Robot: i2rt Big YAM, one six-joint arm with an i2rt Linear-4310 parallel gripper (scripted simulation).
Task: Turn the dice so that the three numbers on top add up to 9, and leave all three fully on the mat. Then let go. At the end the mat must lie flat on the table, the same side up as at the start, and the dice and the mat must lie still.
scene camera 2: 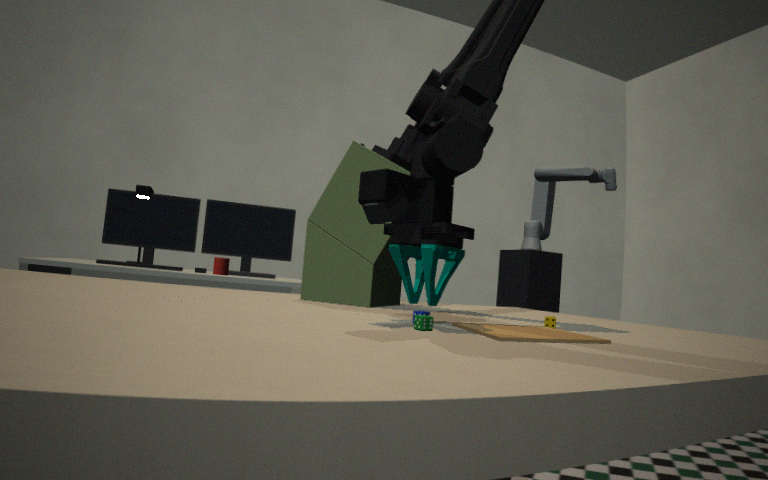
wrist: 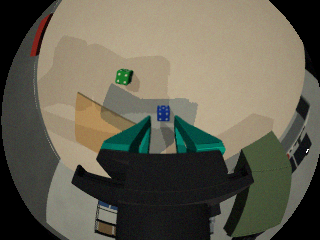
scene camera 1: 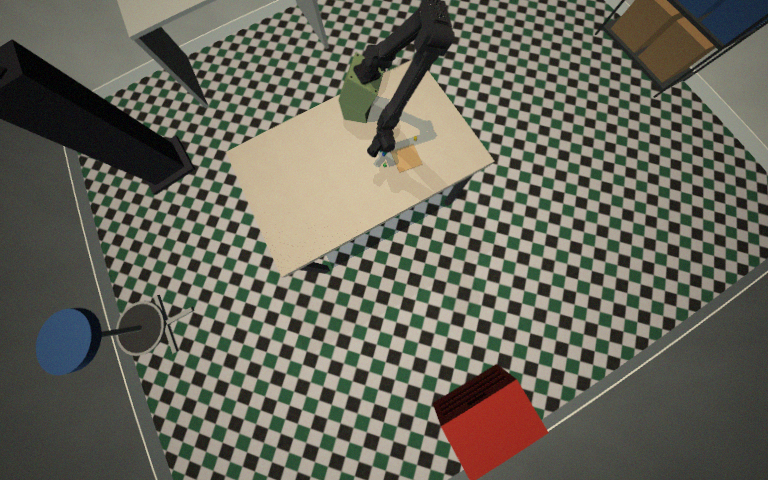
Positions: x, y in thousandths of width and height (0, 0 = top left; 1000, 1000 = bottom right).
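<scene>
Scene camera 2 shows the gripper (scene camera 2: 550, 634) and a mat (scene camera 2: 670, 695). The gripper is also visible in the wrist view (wrist: 508, 502), and the mat likewise appears in the wrist view (wrist: 295, 515).
</scene>
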